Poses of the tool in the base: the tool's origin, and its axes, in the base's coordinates. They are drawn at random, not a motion.
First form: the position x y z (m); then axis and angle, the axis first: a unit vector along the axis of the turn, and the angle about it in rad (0 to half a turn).
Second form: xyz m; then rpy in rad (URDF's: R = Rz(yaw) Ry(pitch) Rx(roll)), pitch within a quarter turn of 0, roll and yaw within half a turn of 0. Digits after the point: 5 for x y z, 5 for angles.
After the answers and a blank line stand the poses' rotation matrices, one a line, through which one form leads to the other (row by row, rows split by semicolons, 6 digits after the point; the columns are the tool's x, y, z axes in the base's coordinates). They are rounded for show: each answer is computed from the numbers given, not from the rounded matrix.
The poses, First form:
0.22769, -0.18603, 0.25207, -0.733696, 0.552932, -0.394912, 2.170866
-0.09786, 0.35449, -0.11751, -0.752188, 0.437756, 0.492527, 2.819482
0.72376, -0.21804, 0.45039, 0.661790, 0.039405, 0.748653, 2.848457
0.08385, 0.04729, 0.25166, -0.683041, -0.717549, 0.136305, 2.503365
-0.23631, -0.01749, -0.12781, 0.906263, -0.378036, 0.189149, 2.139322
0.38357, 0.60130, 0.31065, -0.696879, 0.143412, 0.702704, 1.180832
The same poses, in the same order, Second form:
0.22769, -0.18603, 0.25207, -1.89724, 0.00297, -1.28951
-0.09786, 0.35449, -0.11751, 2.77630, 1.03620, -1.26393
0.72376, -0.21804, 0.45039, 1.05943, -1.28128, 1.92901
0.08385, 0.04729, 0.25166, -2.49307, -0.26263, 1.53133
-0.23631, -0.01749, -0.12781, 2.20748, -0.62153, -0.46926
0.38357, 0.60130, 0.31065, -0.70348, 0.45135, 0.71211

0.277594 -0.308855 0.909698; -0.960694 -0.086318 0.263849; -0.002968 -0.947184 -0.320676
0.153905 -0.797534 -0.583312; -0.485696 -0.575164 0.658244; -0.860472 0.182005 -0.475880
-0.100093 -0.165284 0.981154; 0.267371 -0.954303 -0.133485; 0.958381 0.248971 0.139711
0.038099 0.802546 -0.595373; 0.964959 0.125248 0.230579; 0.259619 -0.583295 -0.769652
0.725108 -0.686447 -0.054861; -0.367657 -0.318537 -0.873706; 0.582278 0.653701 -0.483351
0.681177 -0.711894 -0.170893; 0.587999 0.392904 0.707025; -0.436183 -0.582094 0.686230

